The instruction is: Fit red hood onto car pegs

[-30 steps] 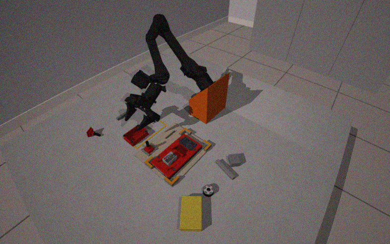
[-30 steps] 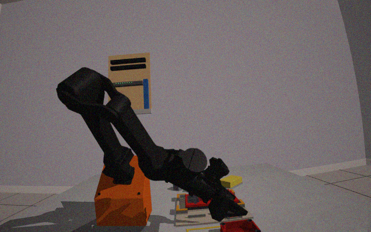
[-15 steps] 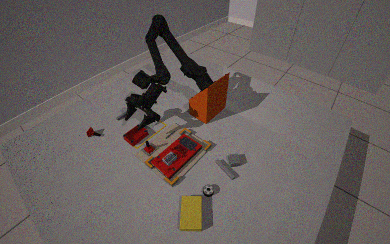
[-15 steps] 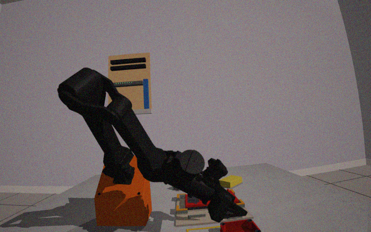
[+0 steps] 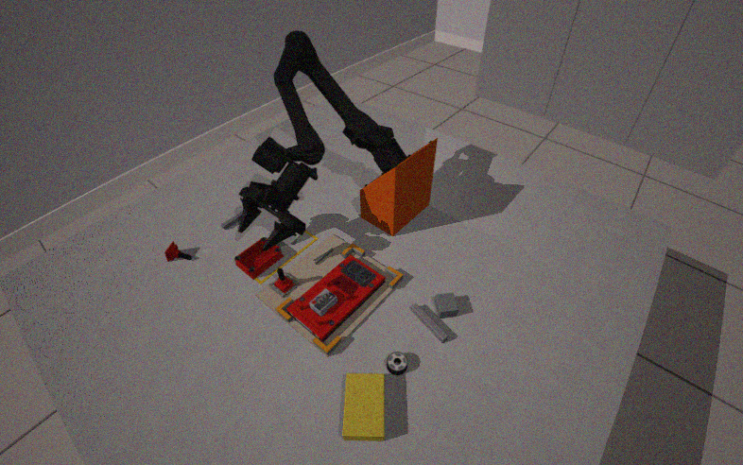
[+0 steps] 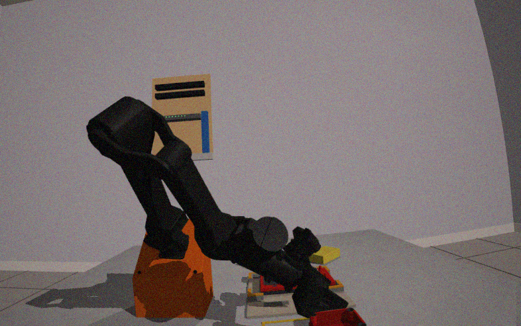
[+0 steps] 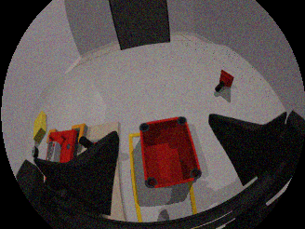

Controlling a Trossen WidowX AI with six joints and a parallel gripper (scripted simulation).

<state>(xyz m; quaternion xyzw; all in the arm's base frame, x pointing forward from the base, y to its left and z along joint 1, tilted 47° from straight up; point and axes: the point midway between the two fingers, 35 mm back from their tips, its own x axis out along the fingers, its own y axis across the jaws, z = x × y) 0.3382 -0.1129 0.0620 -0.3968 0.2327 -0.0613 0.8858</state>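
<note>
Now: gripper tip 7 cm above the red hood and 1 cm past it. The rest, counted from my gripper tip: grey bar 17 cm to the right, 7 cm below, 4 cm behind; grey engine block 23 cm to the left, 5 cm below, 2 cm behind; yellow block 43 cm to the left, 7 cm ahead, 6 cm below.
</note>
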